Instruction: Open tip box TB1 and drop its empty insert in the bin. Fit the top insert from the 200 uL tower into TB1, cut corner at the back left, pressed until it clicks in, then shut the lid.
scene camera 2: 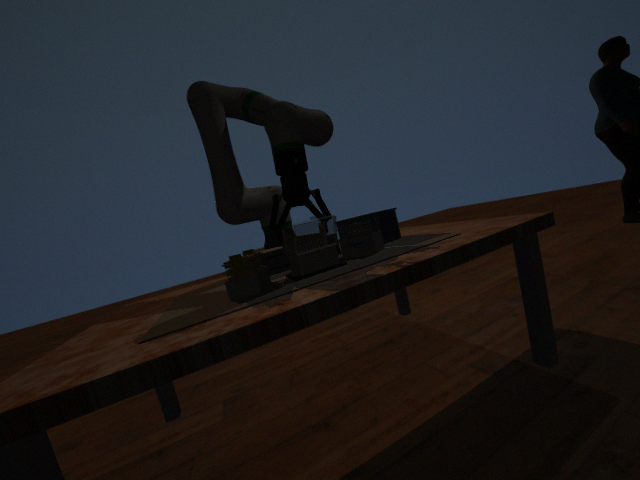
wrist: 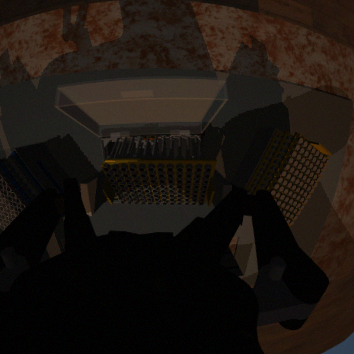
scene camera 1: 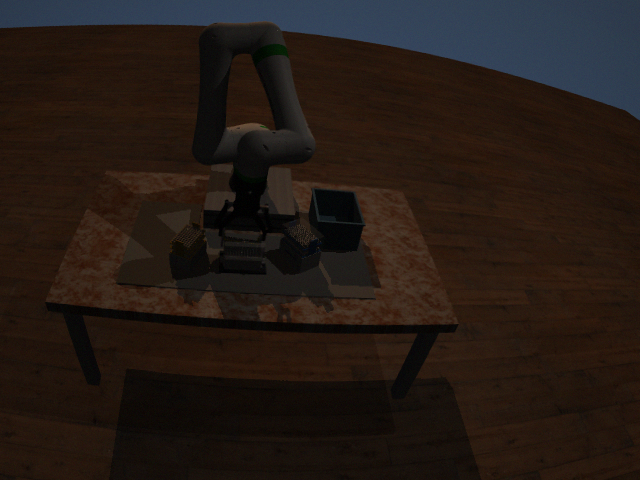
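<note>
My gripper [scene camera 2: 306, 249]. My gripper [wrist: 159, 178], wrist view. My gripper [scene camera 1: 240, 245], scene camera 1. Blue tip tower [scene camera 2: 361, 235] rests on a grey mat. Clear lid [wrist: 124, 106].
</note>
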